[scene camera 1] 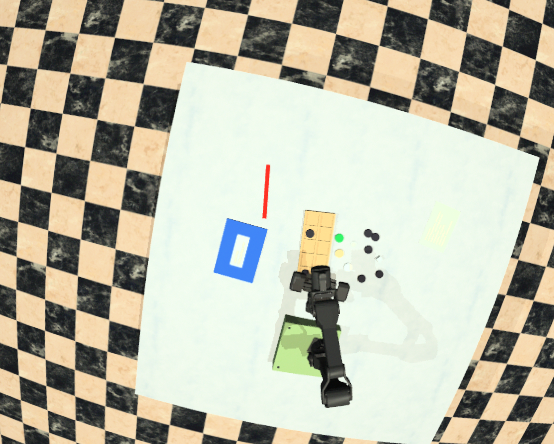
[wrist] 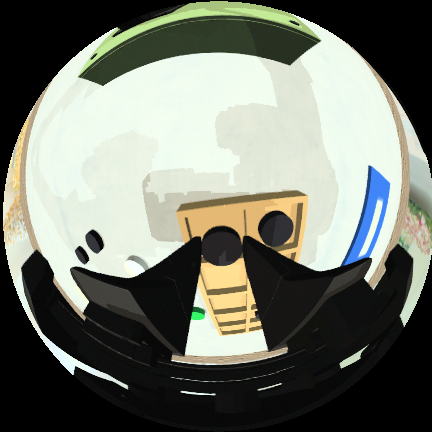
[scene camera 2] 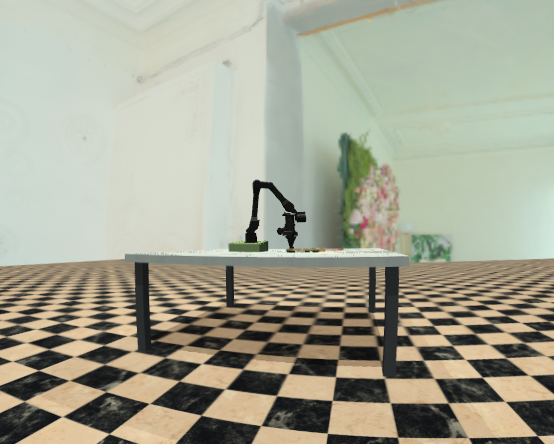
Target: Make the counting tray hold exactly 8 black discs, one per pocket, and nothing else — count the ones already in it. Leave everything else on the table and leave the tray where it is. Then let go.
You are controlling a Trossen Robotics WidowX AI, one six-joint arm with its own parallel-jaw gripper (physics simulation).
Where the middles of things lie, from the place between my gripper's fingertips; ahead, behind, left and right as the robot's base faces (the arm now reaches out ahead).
Now: hand 9 cm short of the tan counting tray (scene camera 1: 314,251), 5 cm to the right of it and 2 cm above it.
